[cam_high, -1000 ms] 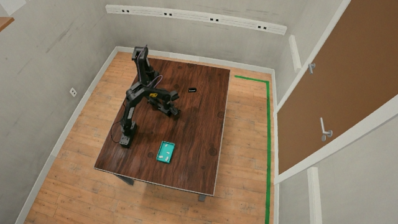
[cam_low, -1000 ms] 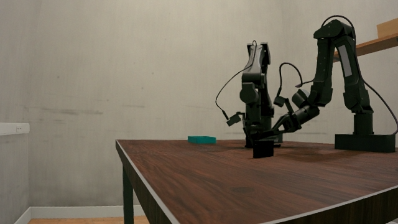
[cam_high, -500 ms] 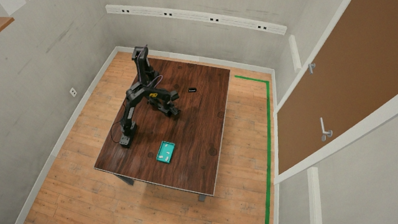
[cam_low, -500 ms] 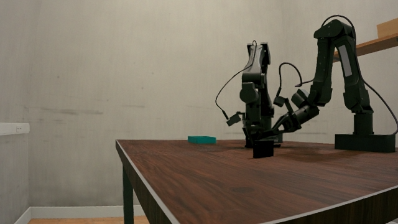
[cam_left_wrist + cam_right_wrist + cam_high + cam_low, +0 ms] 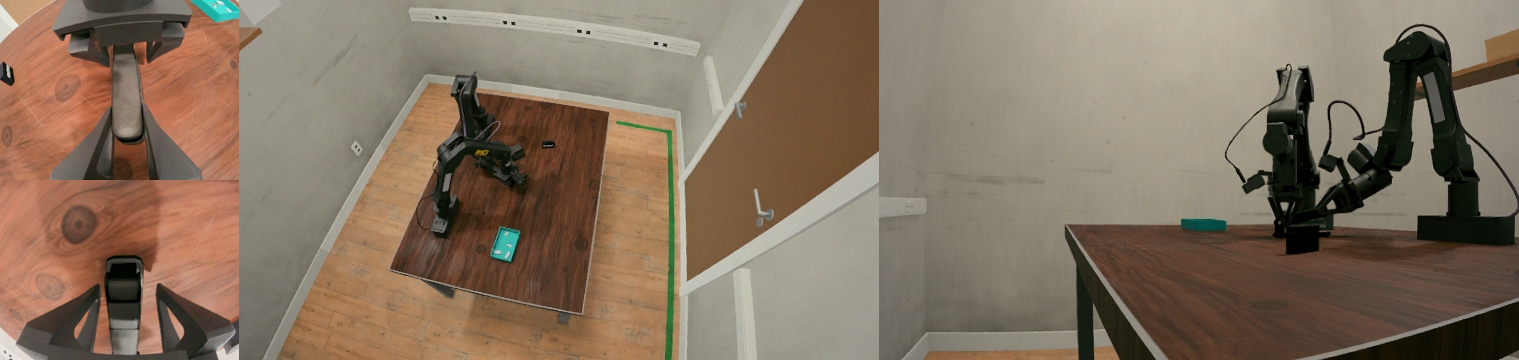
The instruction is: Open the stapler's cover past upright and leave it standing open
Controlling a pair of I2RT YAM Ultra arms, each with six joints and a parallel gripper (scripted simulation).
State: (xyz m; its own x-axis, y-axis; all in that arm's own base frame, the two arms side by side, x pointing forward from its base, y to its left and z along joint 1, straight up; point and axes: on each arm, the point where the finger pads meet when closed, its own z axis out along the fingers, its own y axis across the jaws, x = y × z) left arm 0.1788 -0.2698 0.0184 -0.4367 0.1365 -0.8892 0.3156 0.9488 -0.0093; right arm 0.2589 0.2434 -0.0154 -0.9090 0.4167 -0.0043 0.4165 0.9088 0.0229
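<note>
Now: the black stapler 40 mm behind my right hand and 20 mm to the left of it. Round my right hand: teal tray: 80 mm ahead, 330 mm to the right, 20 mm below; black box: 150 mm ahead, 280 mm to the left, 10 mm below.
The black stapler lies 40 mm ahead of my left hand, 30 mm below it and 10 mm to the right of it. The rest, counted from my left hand: teal tray 360 mm to the right, 150 mm ahead, 50 mm below; black box 240 mm to the left, 230 mm ahead, 40 mm below.
</note>
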